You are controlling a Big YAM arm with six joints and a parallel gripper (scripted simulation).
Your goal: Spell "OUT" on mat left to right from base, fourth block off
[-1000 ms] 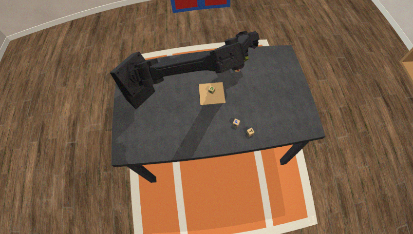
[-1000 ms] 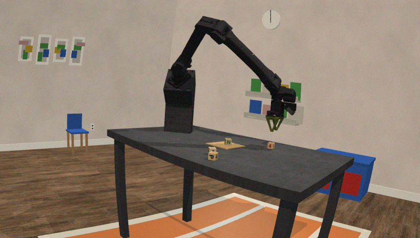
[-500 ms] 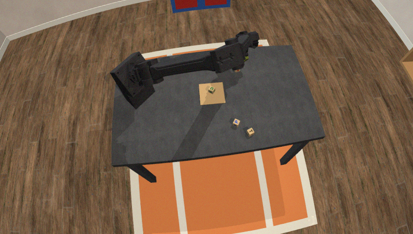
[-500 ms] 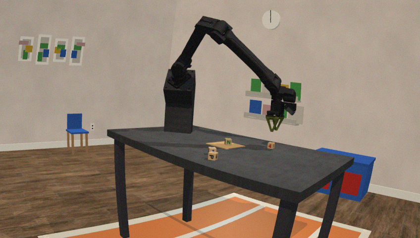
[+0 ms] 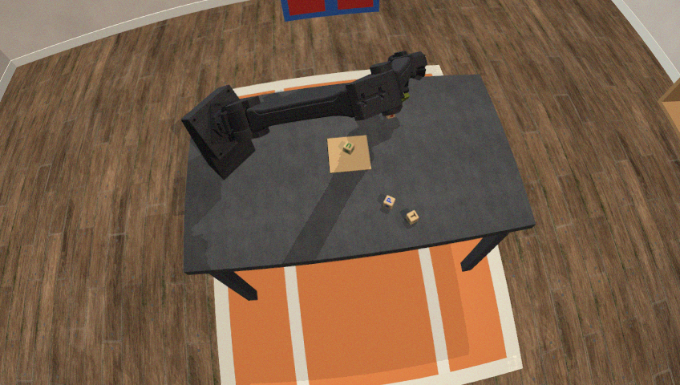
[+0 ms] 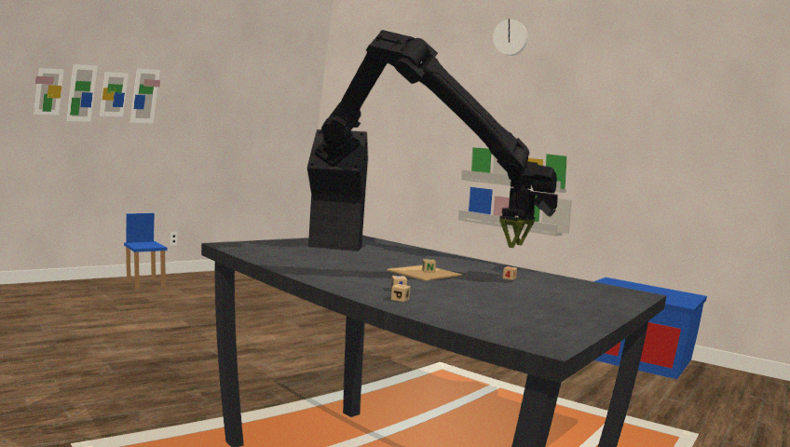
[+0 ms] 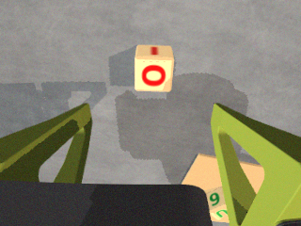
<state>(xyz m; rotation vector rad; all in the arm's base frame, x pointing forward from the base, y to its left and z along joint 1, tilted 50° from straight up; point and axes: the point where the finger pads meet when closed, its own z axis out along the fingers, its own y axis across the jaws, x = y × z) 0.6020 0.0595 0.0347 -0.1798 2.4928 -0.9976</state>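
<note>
The O block lies 80 mm below my hand and 10 mm behind it. Also, from my hand: green-lettered block (210 mm behind, 80 mm to the right, 80 mm below); then P block (320 mm to the right, 170 mm behind, 80 mm below); then tan mat (220 mm behind, 100 mm to the right, 100 mm below).
</note>
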